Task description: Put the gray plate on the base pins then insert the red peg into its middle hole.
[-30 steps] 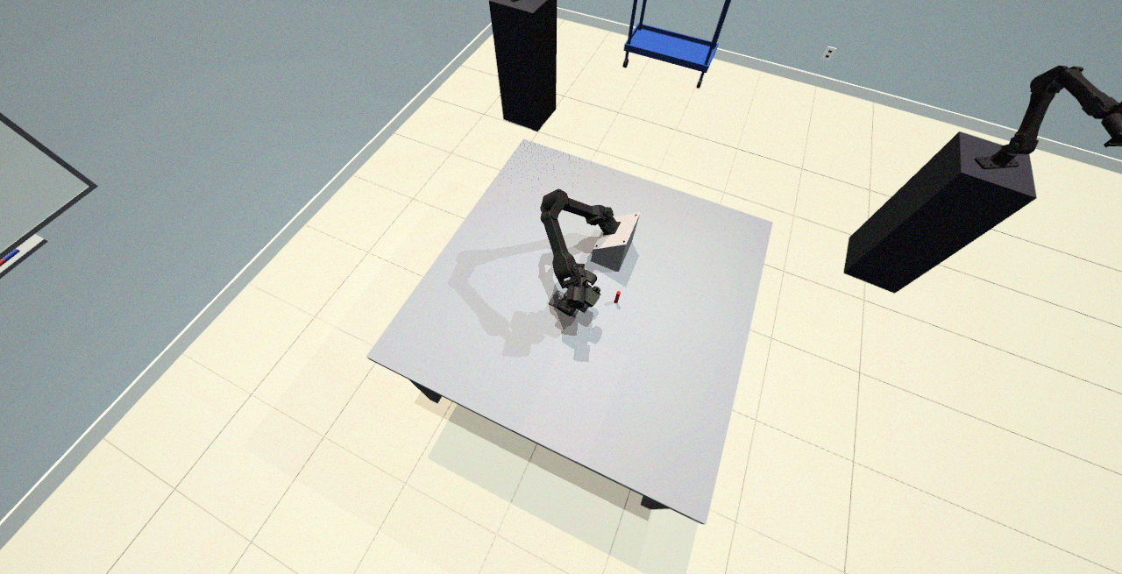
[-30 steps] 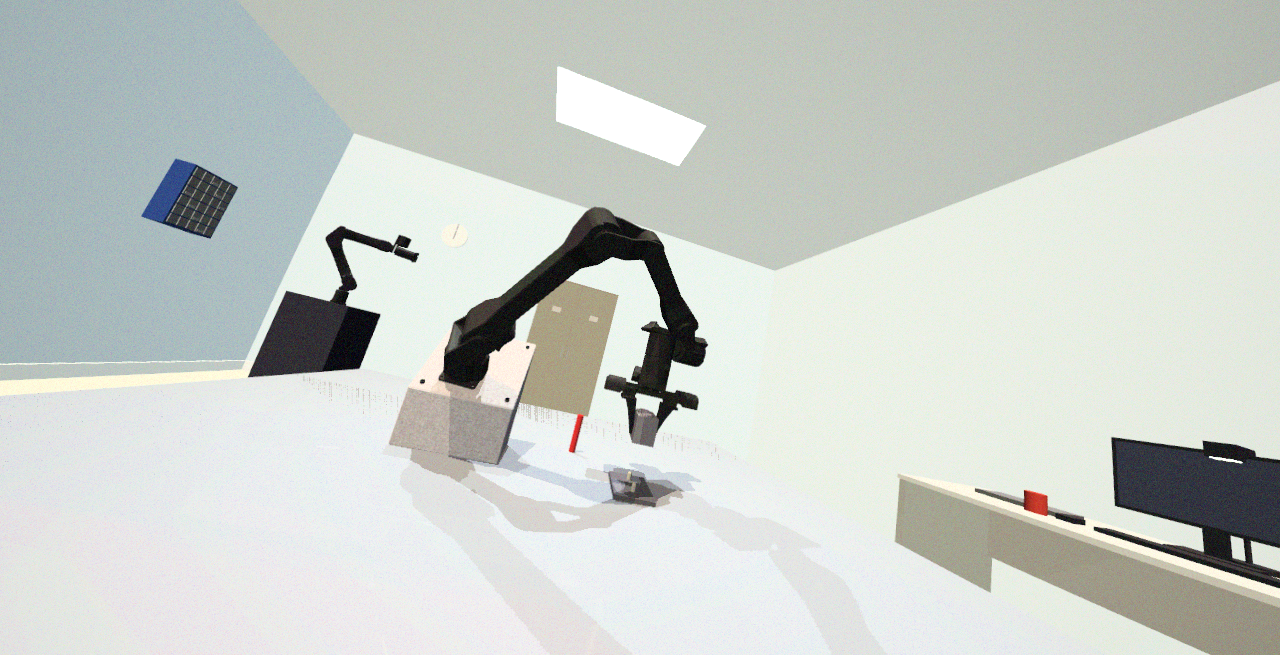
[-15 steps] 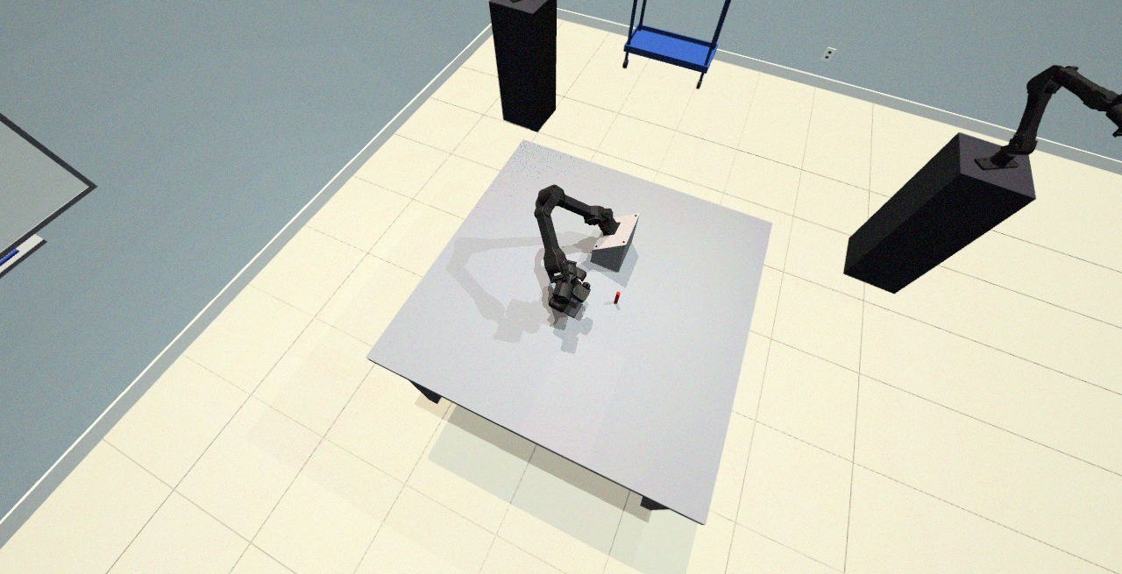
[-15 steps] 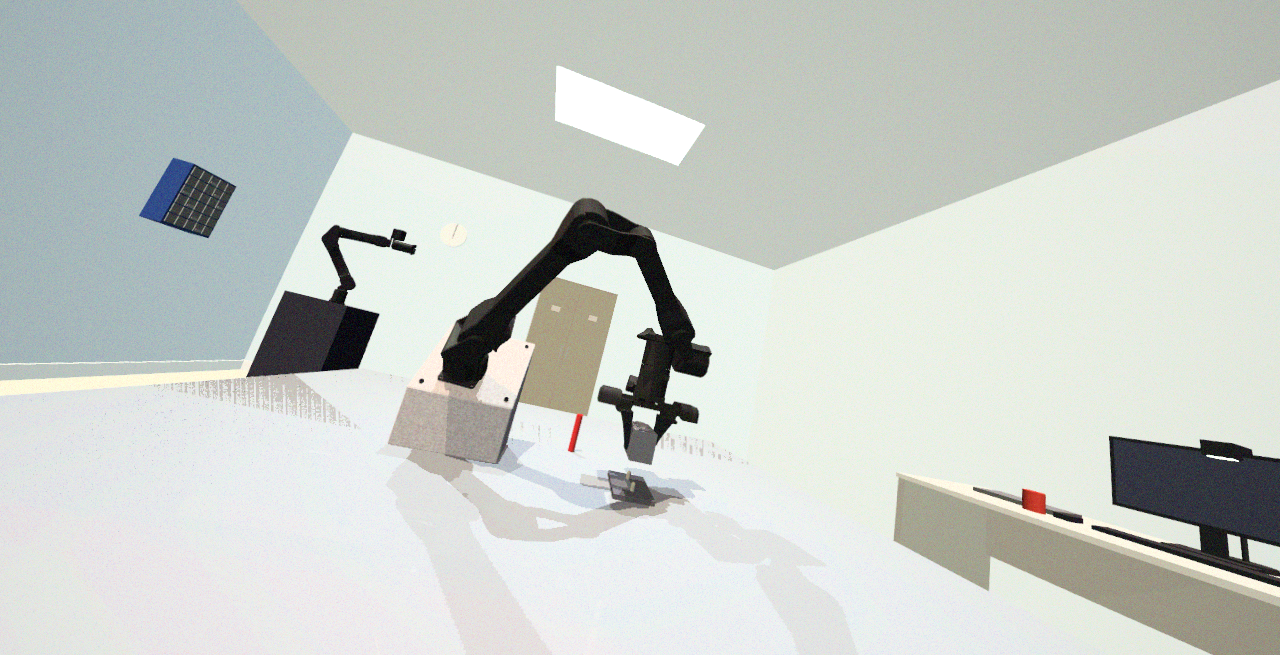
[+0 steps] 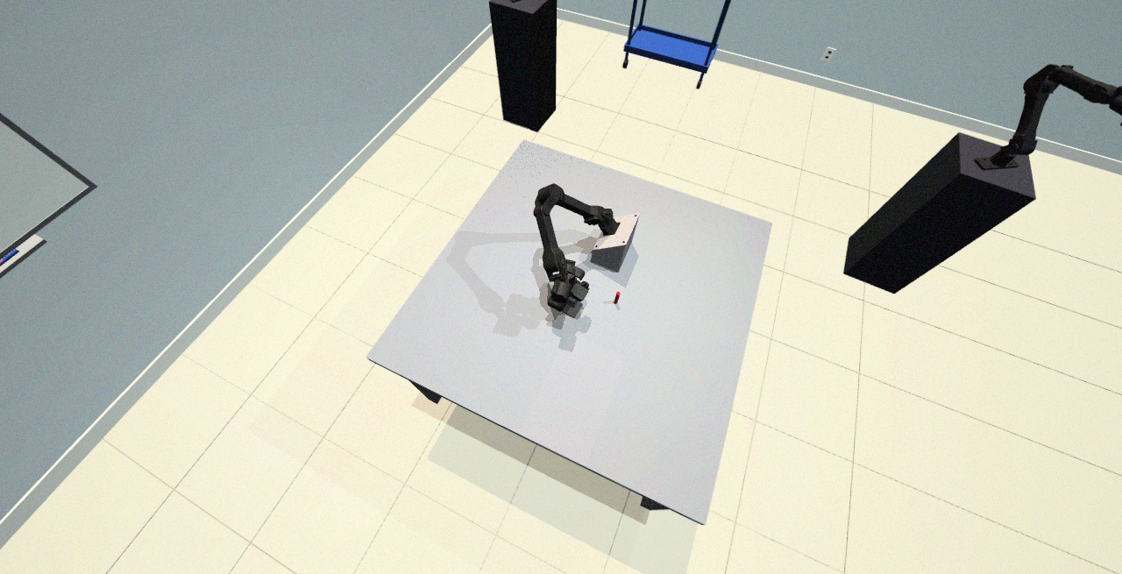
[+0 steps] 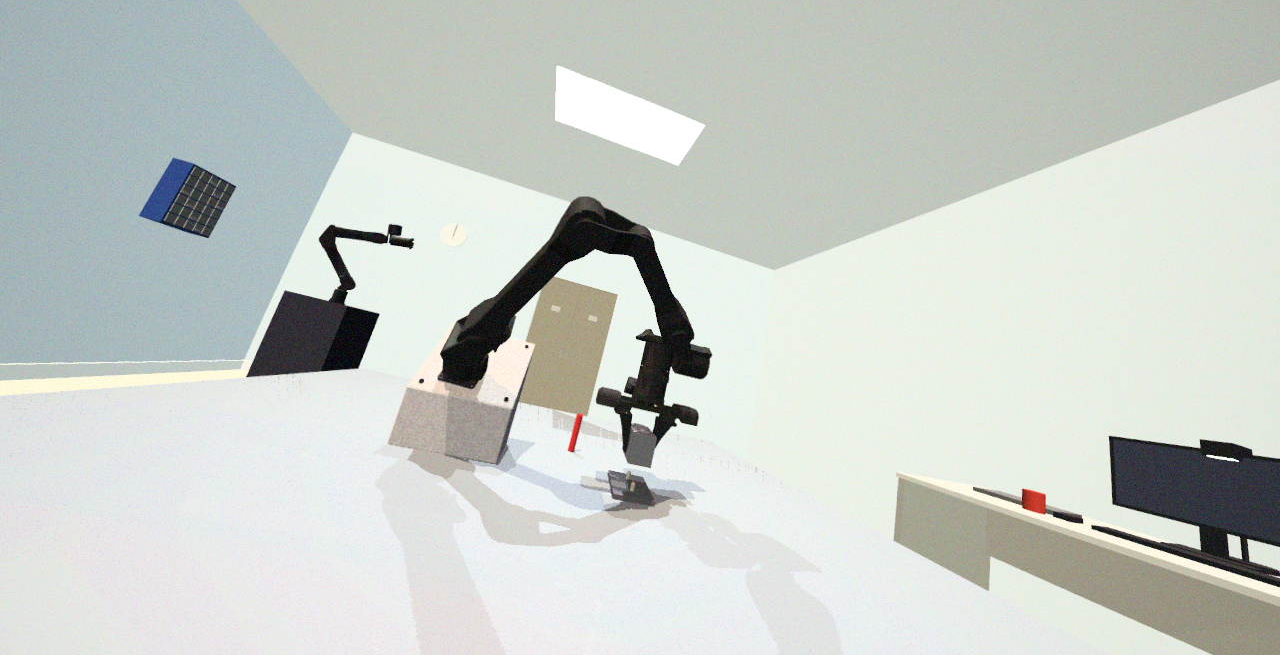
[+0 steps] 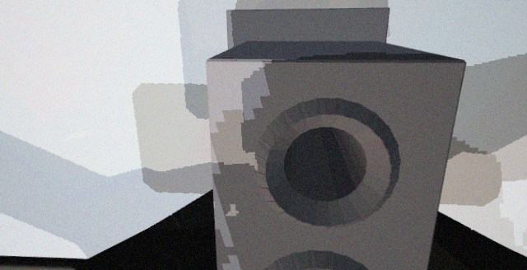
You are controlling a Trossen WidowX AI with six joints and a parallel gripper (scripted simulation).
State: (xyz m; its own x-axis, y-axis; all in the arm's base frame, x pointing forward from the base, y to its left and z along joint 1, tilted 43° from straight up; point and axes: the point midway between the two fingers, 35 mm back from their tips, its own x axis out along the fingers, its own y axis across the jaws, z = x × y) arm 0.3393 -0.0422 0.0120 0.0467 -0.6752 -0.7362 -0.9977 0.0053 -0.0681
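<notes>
The dark base lies 50 mm below my gripper tip. Also, from my gripper tip: red peg (100 mm behind, 180 mm to the left, 20 mm below); gray plate (30 mm above).
</notes>
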